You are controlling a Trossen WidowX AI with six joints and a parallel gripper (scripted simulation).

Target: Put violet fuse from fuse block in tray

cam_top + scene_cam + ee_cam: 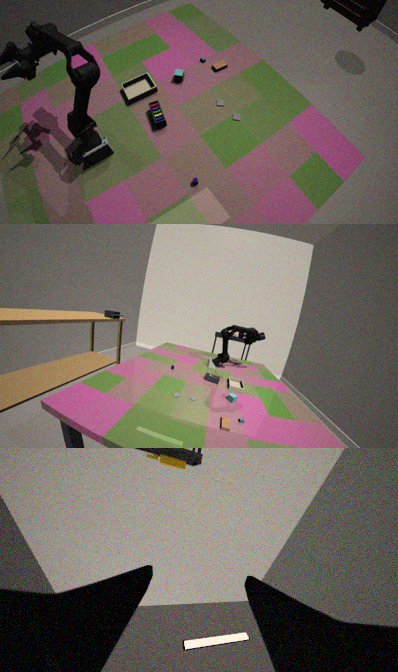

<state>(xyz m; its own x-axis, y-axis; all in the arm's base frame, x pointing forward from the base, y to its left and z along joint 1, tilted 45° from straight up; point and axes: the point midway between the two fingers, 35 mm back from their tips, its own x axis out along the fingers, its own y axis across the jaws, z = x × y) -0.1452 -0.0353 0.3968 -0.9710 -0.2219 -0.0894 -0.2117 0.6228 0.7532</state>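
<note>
Now: gripper tip 450 mm short of the red fuse, 330 mm above it and 230 mm to the left of it. The rest, counted from my gripper tip: violet fuse 440 mm ahead, 330 mm below, 240 mm to the right; green fuse 440 mm ahead, 330 mm below, 260 mm to the right; tray 440 mm ahead, 350 mm below, 90 mm to the right.
</note>
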